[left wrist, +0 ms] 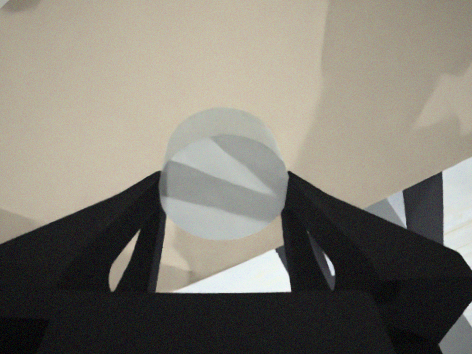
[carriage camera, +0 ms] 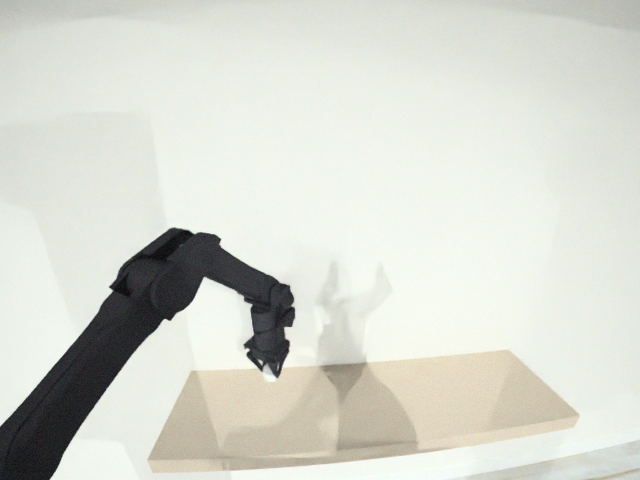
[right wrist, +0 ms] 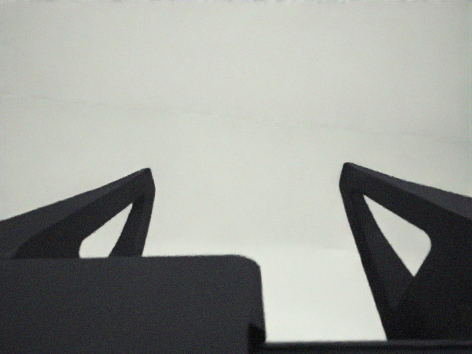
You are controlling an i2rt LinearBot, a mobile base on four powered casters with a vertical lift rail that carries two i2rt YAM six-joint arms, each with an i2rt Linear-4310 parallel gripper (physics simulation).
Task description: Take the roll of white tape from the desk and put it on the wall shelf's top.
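Observation:
The roll of white tape is between the fingertips of my left gripper, which is shut on it. The wall shelf is a tan board along the wall, low in the carriage camera view. In the left wrist view the roll shows over the board's tan top, near its edge; whether it touches the board I cannot tell. My right gripper is open, with nothing between its fingers, facing a pale surface. The desk cannot be made out for certain.
The white wall rises behind the shelf, with shadows of the arms on it and on the board. A pale surface with faint veins shows below the shelf at the lower right. Dark and grey parts show beyond the board's edge in the left wrist view.

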